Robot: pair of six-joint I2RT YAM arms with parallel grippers.
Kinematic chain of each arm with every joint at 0, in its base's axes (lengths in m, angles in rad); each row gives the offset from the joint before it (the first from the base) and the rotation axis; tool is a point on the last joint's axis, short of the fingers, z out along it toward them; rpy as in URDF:
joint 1: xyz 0 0 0.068 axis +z
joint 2: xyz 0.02 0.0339 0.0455 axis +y
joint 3: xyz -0.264 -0.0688 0 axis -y
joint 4: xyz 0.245 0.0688 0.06 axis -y
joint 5: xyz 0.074 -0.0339 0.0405 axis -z
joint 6: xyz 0.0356 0 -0.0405 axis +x
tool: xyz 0 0 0 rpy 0 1.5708 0
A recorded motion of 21 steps. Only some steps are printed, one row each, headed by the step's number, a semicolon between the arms.
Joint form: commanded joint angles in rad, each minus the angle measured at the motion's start. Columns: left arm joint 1, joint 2, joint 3, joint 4, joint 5, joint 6; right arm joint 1, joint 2, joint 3, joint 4, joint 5, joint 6.
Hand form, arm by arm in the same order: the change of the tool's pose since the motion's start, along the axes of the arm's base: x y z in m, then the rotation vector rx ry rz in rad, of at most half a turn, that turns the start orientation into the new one. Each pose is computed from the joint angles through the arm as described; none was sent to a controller.
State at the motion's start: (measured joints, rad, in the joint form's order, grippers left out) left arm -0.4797 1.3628 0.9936 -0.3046 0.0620 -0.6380; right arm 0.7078 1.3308 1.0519 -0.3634 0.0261 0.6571
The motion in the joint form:
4: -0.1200 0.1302 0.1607 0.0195 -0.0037 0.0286; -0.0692 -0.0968 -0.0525 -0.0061 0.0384 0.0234
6: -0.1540 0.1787 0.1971 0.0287 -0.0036 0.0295; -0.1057 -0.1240 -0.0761 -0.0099 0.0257 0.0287
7: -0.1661 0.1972 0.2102 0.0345 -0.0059 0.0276; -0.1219 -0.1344 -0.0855 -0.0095 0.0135 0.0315
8: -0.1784 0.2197 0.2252 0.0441 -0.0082 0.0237; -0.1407 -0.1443 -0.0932 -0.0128 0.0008 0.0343
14: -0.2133 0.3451 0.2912 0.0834 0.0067 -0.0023; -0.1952 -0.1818 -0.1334 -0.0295 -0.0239 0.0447
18: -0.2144 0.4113 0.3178 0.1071 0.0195 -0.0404; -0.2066 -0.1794 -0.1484 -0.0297 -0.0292 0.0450
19: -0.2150 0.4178 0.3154 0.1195 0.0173 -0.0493; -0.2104 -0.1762 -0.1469 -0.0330 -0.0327 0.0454
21: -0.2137 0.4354 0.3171 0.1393 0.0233 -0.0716; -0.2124 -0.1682 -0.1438 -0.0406 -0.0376 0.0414
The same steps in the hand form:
4: 0.0128 -0.0523 0.0169 -0.0051 -0.0572 -0.1343; -0.0040 -0.0303 0.0073 0.0218 -0.0328 -0.1140
6: 0.0160 -0.0689 0.0143 -0.0041 -0.0551 -0.1689; -0.0041 -0.0419 0.0058 0.0304 -0.0260 -0.1433
7: 0.0173 -0.0751 0.0131 -0.0046 -0.0552 -0.1780; -0.0039 -0.0466 0.0051 0.0385 -0.0216 -0.1512
8: 0.0193 -0.0821 0.0114 -0.0074 -0.0558 -0.1861; -0.0036 -0.0517 0.0046 0.0454 -0.0152 -0.1613
14: 0.0336 -0.1111 -0.0077 -0.0212 -0.0212 -0.2172; -0.0057 -0.0683 -0.0017 0.0524 0.0128 -0.2023
18: 0.0439 -0.1208 -0.0218 -0.0424 0.0153 -0.2048; -0.0048 -0.0710 -0.0074 0.0452 0.0290 -0.2101
19: 0.0448 -0.1219 -0.0240 -0.0487 0.0160 -0.1982; -0.0041 -0.0715 -0.0079 0.0443 0.0345 -0.2115
21: 0.0480 -0.1241 -0.0286 -0.0676 0.0260 -0.1880; -0.0029 -0.0713 -0.0094 0.0370 0.0447 -0.2075

